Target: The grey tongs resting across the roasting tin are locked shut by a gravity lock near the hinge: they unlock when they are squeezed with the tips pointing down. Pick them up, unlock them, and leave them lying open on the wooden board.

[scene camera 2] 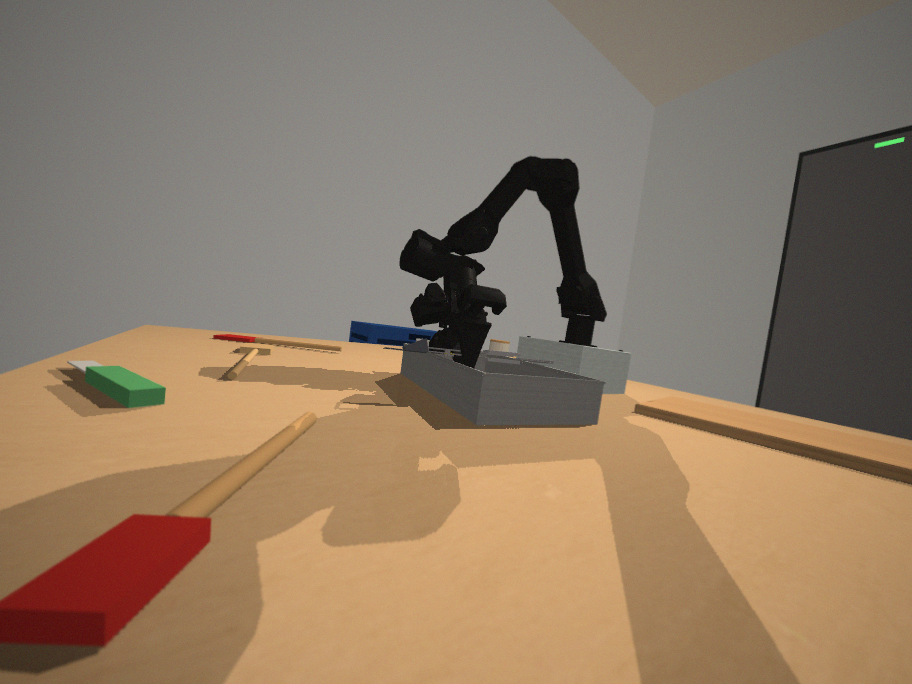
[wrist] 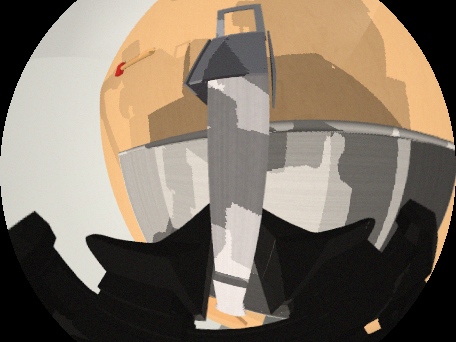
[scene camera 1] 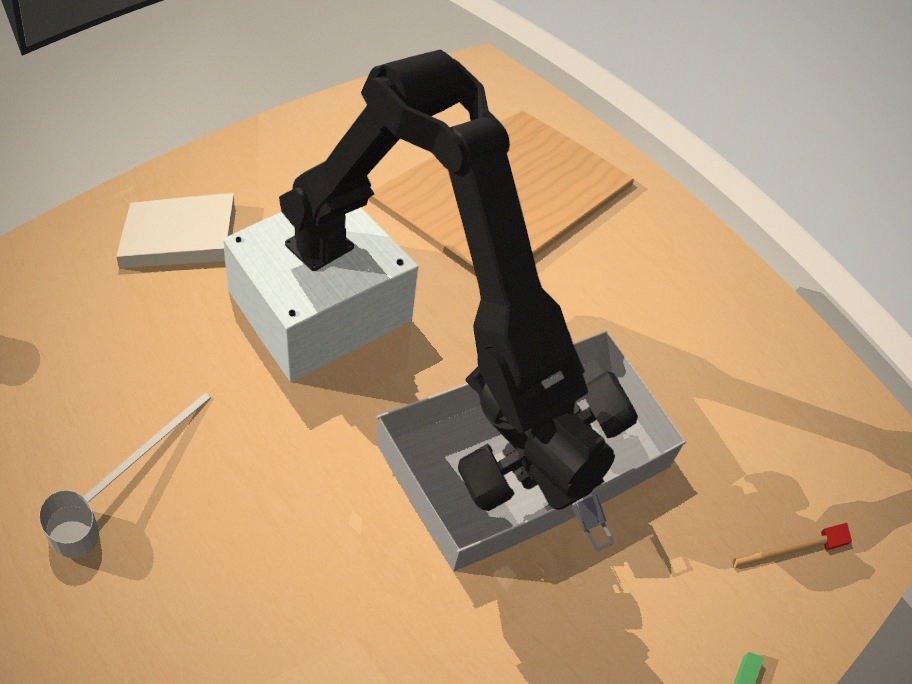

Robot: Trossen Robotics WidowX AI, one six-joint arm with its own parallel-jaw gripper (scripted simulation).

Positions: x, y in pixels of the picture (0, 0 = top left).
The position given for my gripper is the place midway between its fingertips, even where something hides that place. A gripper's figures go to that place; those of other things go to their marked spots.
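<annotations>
The beige slab (scene camera 1: 186, 230) is 1.18 m from the lens. The grey roasting tin (scene camera 1: 422, 442) is 0.97 m from the lens, while for my own gripper (scene camera 1: 567, 466) it is 0.94 m from the lens. As for the marked spots on the beige slab and the grey roasting tin, they are 0.47 m apart.
</annotations>
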